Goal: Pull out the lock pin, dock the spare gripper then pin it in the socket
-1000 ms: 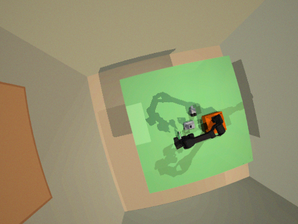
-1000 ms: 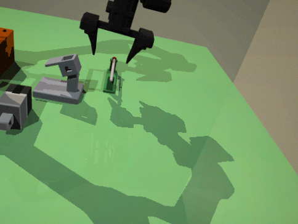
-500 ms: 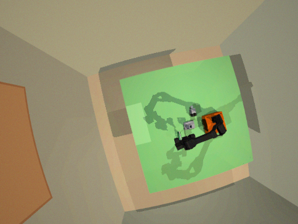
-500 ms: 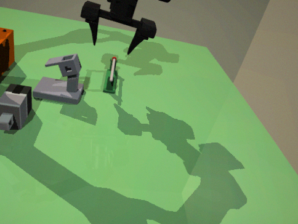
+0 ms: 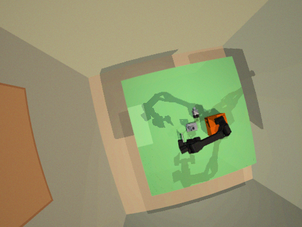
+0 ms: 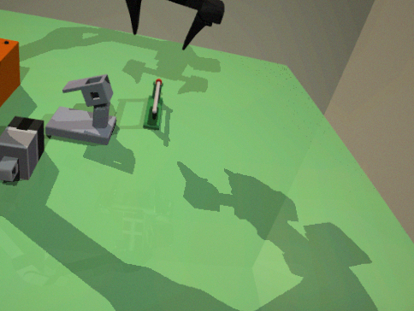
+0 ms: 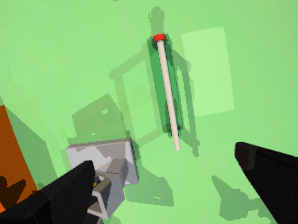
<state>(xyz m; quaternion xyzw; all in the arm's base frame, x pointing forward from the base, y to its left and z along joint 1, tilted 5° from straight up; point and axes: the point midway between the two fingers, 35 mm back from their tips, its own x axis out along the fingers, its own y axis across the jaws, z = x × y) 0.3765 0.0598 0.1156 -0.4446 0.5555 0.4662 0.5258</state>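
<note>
My gripper tip is now 20 cm past the spare gripper, 20 cm to the left of it and 14 cm above it. Also, from my gripper tip: green rest 2 cm ahead, 3 cm to the left, 14 cm below; then grey mount 11 cm behind, 7 cm to the right, 11 cm below.
</note>
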